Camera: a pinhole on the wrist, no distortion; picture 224 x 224 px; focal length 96.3 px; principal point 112.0 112.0 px. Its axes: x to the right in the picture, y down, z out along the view. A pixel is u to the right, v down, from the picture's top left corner.
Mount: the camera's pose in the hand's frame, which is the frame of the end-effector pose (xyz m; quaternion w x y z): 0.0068 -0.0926 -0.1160 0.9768 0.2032 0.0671 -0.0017
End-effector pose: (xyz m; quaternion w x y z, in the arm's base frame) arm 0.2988 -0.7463 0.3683 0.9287 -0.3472 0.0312 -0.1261
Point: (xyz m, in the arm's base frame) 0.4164 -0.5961 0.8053
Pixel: 113.0 142.3
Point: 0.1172 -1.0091 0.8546
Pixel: 78.8 43.9
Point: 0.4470 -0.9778 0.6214
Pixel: 172.4 72.1
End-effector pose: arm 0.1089 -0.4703 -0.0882 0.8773 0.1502 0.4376 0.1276
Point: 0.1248 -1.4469 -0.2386
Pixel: outside the picture
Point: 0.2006 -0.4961 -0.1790
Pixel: 173.9 173.0
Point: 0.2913 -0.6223 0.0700
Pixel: 77.9 153.0
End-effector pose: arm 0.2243 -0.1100 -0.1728 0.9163 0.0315 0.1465 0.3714
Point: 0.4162 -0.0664 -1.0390
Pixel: behind the camera
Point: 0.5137 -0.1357 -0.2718
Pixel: 210.0 69.1
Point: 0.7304 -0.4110 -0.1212
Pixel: 125.7 50.8
